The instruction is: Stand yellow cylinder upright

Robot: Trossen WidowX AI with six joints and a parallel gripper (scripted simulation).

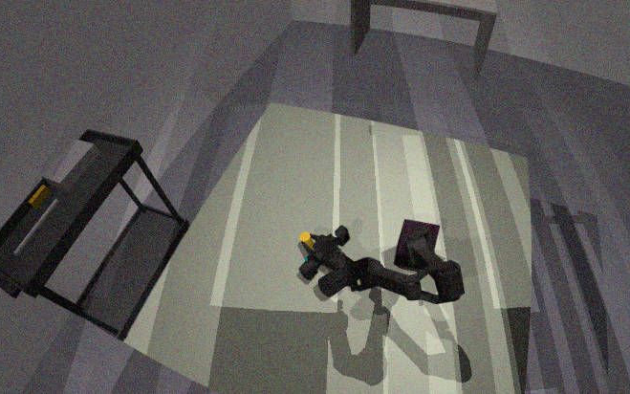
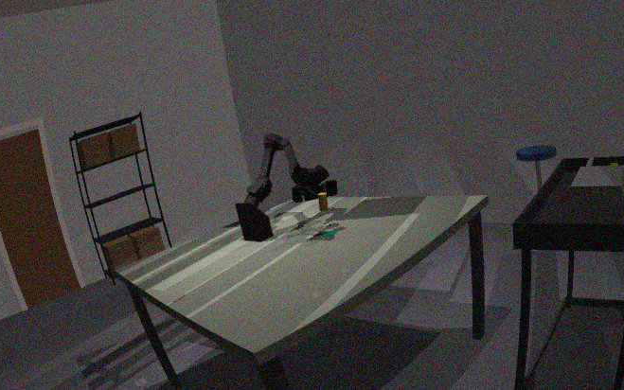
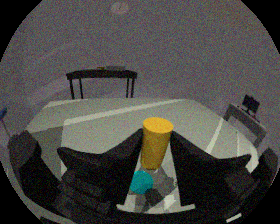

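The cyan circle is 10 mm behind my gripper tip and 160 mm below it. Round my gripper tip: yellow tall cylinder 20 mm below.
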